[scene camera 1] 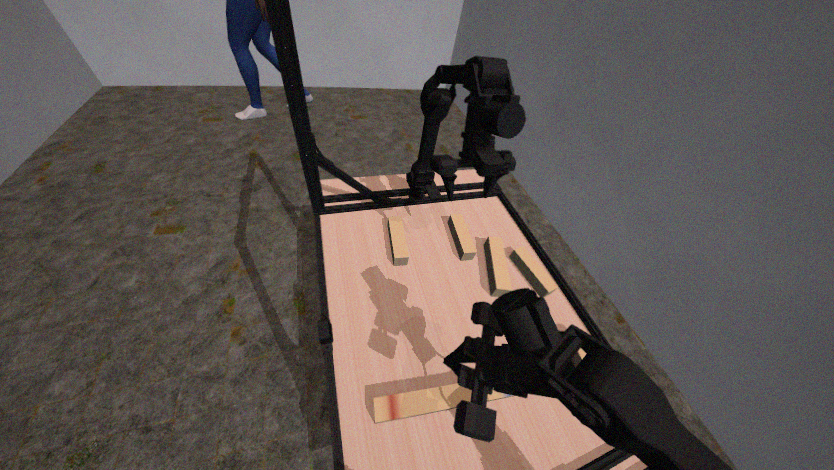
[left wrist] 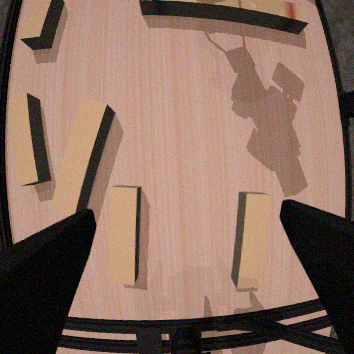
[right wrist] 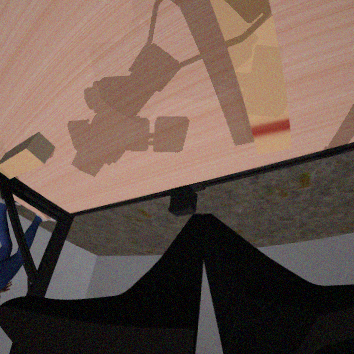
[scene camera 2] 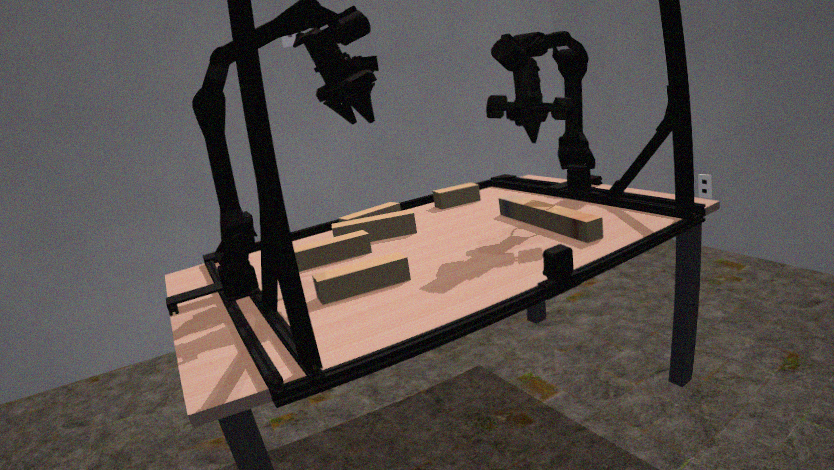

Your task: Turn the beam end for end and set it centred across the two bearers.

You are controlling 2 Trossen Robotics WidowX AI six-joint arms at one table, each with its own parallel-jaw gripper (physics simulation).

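Frame: origin at the left arm's base, x ahead, y left, z up, level; metres.
Where they show: left gripper, between the fingertips: (scene camera 1: 468,199) (left wrist: 189,214) (scene camera 2: 363,122); right gripper, between the fingertips: (scene camera 1: 445,361) (right wrist: 201,222) (scene camera 2: 534,142); left arm's base, origin of its link: (scene camera 1: 416,194) (left wrist: 184,338) (scene camera 2: 240,293); right arm's base, origin of its link: (scene camera 2: 580,189).
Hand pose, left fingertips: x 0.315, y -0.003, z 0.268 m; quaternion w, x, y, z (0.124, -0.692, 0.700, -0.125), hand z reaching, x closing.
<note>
Each offset is from my left fingertips to the top centre of the thing.
The long wooden beam @[0.354 m ahead, 0.115 m right, 0.243 m down] (scene camera 1: 420,402) (scene camera 2: 548,220) (left wrist: 225,15) (right wrist: 270,90) lies flat on the table, its red-banded end at the left in scene camera 1 and at the right in scene camera 2. Its blue-marked end is largely hidden by the right gripper in scene camera 1. Two short, roughly parallel blocks, the bearers, lie apart: one @[0.107 m back, 0.123 m right, 0.243 m down] (scene camera 1: 398,240) (scene camera 2: 364,281) (left wrist: 256,240) and another @[0.083 m back, 0.099 m left, 0.243 m down] (scene camera 1: 459,233) (scene camera 2: 333,249) (left wrist: 122,235). My left gripper (scene camera 1: 469,195) (scene camera 2: 362,121) (left wrist: 189,214) is open and empty, high above the table. My right gripper (scene camera 1: 446,360) (scene camera 2: 533,140) (right wrist: 201,222) is shut, empty and raised above the beam.
A longer block @[0.054 m ahead, 0.167 m left, 0.237 m down] (scene camera 1: 494,265) (scene camera 2: 379,226) (left wrist: 82,155) and a slanted block @[0.099 m ahead, 0.282 m left, 0.243 m down] (scene camera 1: 531,269) (scene camera 2: 370,211) (left wrist: 25,140) lie beside the bearers. Another block @[0.367 m ahead, 0.271 m left, 0.240 m down] (scene camera 2: 456,195) (left wrist: 42,20) lies near the table's far edge in scene camera 2. A black upright (scene camera 2: 265,175) stands at the table's left end there.
</note>
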